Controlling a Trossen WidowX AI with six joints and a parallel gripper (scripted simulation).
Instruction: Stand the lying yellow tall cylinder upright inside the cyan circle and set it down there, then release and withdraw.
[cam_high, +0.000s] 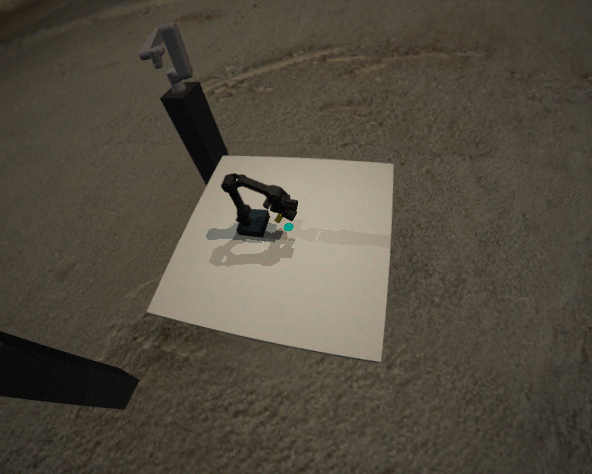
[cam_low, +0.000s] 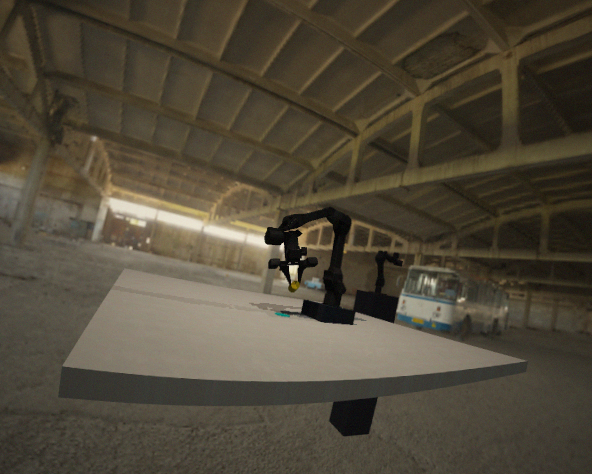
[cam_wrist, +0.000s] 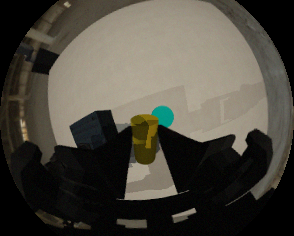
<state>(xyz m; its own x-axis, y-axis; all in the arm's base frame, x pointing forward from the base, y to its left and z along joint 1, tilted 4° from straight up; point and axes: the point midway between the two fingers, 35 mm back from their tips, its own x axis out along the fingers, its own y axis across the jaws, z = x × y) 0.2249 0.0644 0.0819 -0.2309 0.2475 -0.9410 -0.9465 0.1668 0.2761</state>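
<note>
Now: the cyan circle 2 cm ahead of my gripper tip and 12 cm below it. Round my gripper tip: yellow tall cylinder: 1 cm behind, 2 cm to the right, 1 cm below.
</note>
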